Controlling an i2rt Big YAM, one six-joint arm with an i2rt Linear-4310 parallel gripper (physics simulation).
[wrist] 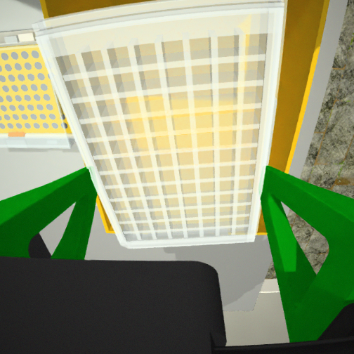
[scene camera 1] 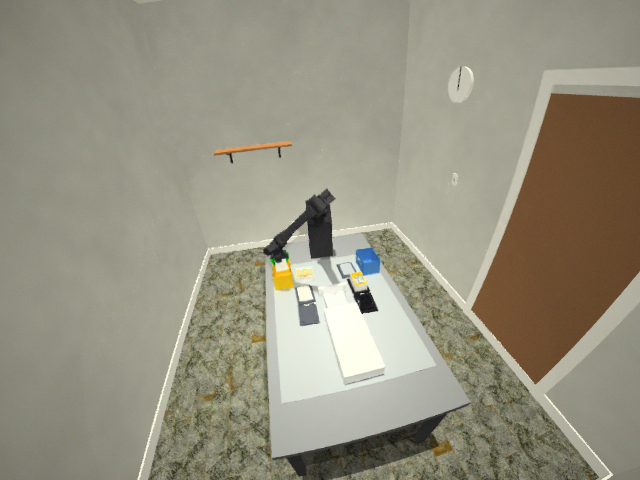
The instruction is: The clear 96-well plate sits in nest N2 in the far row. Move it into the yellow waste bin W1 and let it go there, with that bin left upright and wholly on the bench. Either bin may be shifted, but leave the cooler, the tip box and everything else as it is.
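Places are measured from the arm's base along level axes (x left, y down, z back), in millimetres.
Pixels of known places: gripper, fingertip midpoint: (scene camera 1: pixel 281 264).
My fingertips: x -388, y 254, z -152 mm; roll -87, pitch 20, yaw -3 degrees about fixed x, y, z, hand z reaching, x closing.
Note:
Ahead of a thing's pixels: the offset from my fingertips to its middle. "spot": to the spot under its first point.
The clear 96-well plate {dx -3, dy +0, dz -11 mm} (scene camera 1: pixel 281 265) (wrist: pixel 175 140) is held between the green fingertips of my gripper (scene camera 1: pixel 279 258) (wrist: pixel 178 176), one on each long side. The plate is over the yellow bin W1 {dx -3, dy +93, dz -1 mm} (scene camera 1: pixel 283 280) (wrist: pixel 300 100), whose walls show around and through it in the wrist view. The bin stands upright on the bench at the far left. In the wrist view a strip of the bin's opening shows to the right of the plate, and the plate's left edge reaches past the bin's left wall. How high the plate is relative to the rim is hard to tell.
The yellow tip box {spot: dx +132, dy +84, dz -72 mm} (scene camera 1: pixel 303 272) (wrist: pixel 30 90) stands just right of the bin in the scene view. The blue bin {dx +611, dy +93, dz -210 mm} (scene camera 1: pixel 367 261) is at the far right. Nests with a pale plate {dx +65, dy +134, dz -219 mm} (scene camera 1: pixel 305 293) and a yellow-topped box {dx +427, dy +109, dz -339 mm} (scene camera 1: pixel 358 281) stand nearer, beside a long white box (scene camera 1: pixel 354 343).

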